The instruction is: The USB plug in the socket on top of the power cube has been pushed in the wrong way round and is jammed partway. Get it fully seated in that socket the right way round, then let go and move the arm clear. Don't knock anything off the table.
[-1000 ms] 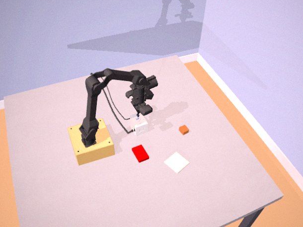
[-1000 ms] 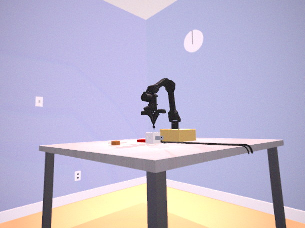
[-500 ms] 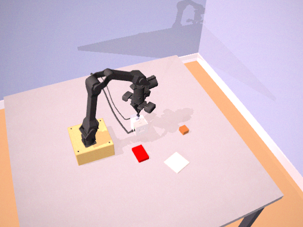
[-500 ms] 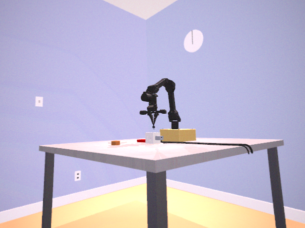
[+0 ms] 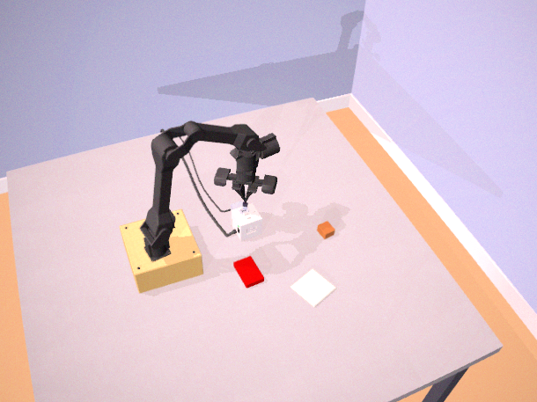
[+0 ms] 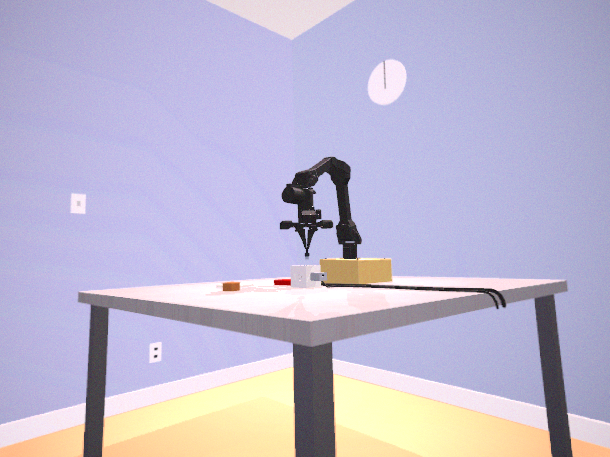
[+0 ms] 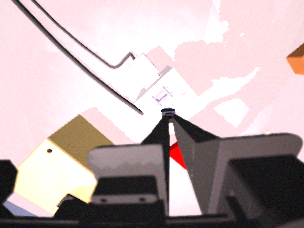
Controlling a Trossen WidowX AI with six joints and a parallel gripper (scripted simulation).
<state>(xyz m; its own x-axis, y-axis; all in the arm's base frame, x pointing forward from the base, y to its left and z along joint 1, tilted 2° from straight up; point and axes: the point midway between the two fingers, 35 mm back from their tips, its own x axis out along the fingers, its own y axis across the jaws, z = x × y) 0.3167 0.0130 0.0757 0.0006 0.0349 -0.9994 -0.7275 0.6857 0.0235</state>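
Now: gripper tip 2 cm above the small USB plug. Also, from my gripper tip: white flat tile (32 cm to the right, 13 cm below, 5 cm ahead); red flat block (17 cm to the right, 12 cm below, 9 cm behind); small orange block (22 cm ahead, 16 cm to the right, 12 cm below).
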